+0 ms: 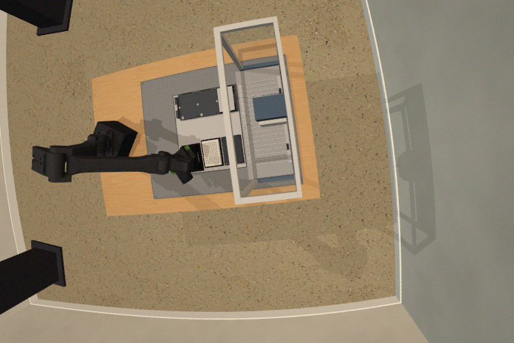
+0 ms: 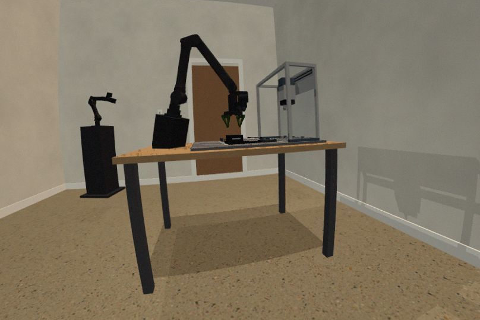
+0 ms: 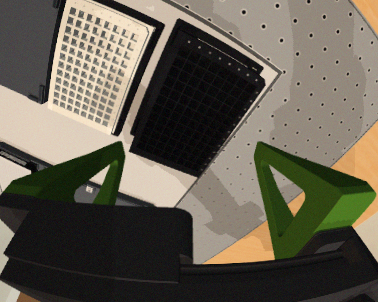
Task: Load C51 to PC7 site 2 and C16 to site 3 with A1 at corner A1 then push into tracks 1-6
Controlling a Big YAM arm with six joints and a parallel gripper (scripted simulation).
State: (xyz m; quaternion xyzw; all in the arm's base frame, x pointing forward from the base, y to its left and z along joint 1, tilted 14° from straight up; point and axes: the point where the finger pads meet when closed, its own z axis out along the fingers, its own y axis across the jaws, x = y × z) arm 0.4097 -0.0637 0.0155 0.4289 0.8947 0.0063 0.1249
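Right now my hand is 100 mm above the black nest. Also, from my hand: dark carrier PC7: 280 mm to the left, 90 mm below, 60 mm ahead; nest S3: 210 mm ahead, 100 mm below, 50 mm to the left; white 96-well plate C15: 100 mm ahead, 90 mm below, 30 mm to the left.
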